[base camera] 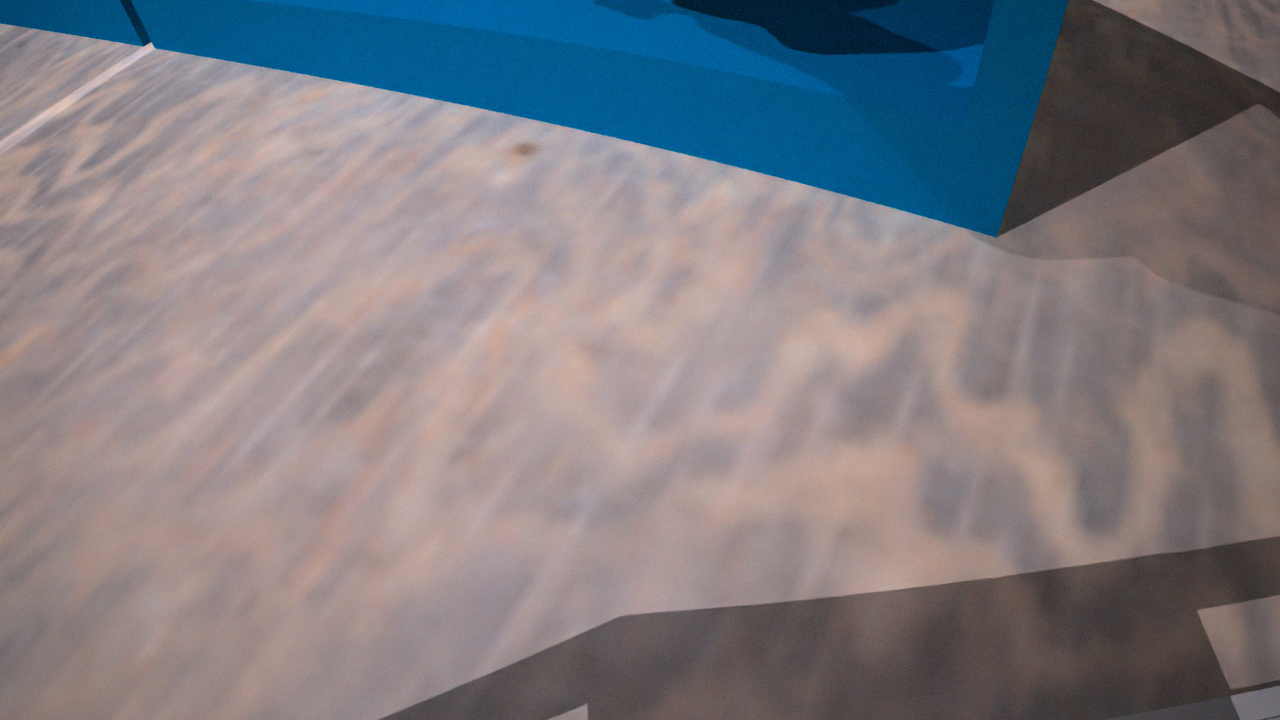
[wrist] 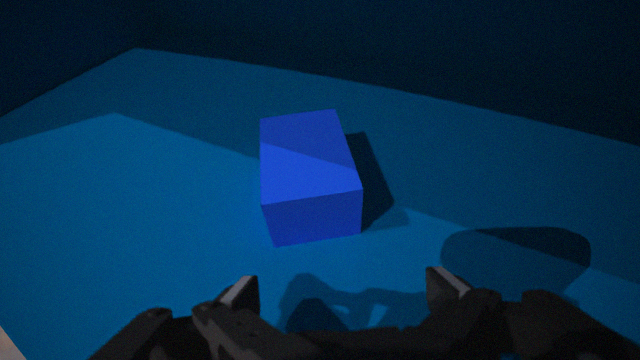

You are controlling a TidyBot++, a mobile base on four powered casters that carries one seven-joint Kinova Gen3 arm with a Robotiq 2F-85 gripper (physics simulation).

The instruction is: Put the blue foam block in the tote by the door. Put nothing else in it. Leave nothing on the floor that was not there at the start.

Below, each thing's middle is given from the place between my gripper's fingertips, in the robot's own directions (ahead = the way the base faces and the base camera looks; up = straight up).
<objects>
Right now my hand is 90 mm short of the blue foam block (wrist: 310, 190), 20 mm to the right of it and 10 mm above it.
</objects>
